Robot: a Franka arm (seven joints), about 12 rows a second.
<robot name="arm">
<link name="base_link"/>
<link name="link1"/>
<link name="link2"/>
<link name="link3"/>
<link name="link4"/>
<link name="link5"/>
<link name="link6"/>
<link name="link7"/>
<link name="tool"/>
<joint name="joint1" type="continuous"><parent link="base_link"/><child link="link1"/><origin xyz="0.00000 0.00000 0.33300"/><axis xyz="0 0 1"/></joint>
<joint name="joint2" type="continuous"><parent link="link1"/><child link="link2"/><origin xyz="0.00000 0.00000 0.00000" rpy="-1.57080 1.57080 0.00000"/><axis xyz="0 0 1"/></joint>
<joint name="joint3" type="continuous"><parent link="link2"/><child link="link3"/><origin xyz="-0.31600 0.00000 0.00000" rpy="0.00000 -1.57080 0.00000"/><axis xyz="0 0 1"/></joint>
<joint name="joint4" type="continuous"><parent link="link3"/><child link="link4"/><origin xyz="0.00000 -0.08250 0.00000" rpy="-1.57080 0.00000 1.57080"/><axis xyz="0 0 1"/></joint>
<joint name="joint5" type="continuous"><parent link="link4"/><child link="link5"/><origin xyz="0.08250 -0.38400 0.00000" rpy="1.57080 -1.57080 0.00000"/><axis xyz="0 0 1"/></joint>
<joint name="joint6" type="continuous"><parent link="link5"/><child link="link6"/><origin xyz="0.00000 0.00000 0.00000" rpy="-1.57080 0.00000 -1.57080"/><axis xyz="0 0 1"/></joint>
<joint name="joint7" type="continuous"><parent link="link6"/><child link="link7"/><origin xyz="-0.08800 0.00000 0.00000" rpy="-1.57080 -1.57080 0.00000"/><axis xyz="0 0 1"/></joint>
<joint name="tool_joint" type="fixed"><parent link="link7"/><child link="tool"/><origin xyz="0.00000 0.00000 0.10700" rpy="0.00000 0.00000 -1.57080"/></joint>
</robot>
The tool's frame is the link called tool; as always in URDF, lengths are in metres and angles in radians. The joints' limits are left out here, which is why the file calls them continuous.
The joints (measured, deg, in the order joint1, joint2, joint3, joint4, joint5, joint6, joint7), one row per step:
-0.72 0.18 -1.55 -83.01 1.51 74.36 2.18
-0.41 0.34 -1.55 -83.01 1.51 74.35 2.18
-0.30 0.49 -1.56 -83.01 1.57 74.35 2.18
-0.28 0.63 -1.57 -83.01 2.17 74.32 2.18
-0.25 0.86 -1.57 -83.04 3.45 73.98 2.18
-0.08 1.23 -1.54 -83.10 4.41 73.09 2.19
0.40 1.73 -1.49 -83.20 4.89 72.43 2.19
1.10 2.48 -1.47 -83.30 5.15 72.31 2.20
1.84 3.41 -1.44 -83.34 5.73 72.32 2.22
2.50 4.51 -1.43 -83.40 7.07 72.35 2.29
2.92 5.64 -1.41 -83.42 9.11 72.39 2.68
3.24 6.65 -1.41 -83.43 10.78 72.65 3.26
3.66 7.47 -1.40 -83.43 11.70 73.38 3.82
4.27 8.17 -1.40 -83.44 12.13 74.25 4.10
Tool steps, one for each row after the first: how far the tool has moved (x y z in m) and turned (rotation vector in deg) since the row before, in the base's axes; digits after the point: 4 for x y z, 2 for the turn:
0.0010 0.0028 -0.0015 0.00 0.17 0.31
0.0009 0.0010 -0.0014 0.06 0.15 0.11
0.0008 0.0014 -0.0013 0.60 0.15 0.08
0.0006 0.0031 -0.0026 1.28 0.56 0.19
0.0002 0.0041 -0.0048 0.98 1.29 0.35
0.0013 0.0060 -0.0060 0.49 1.25 0.63
0.0036 0.0073 -0.0078 0.25 0.97 0.74
0.0046 0.0086 -0.0089 0.55 0.96 0.79
0.0052 0.0095 -0.0105 1.28 1.15 0.66
0.0051 0.0090 -0.0103 1.88 1.20 0.12
0.0049 0.0070 -0.0089 1.45 0.90 -0.26
0.0049 0.0063 -0.0069 0.72 0.23 -0.24
0.0044 0.0070 -0.0060 0.33 -0.07 0.16

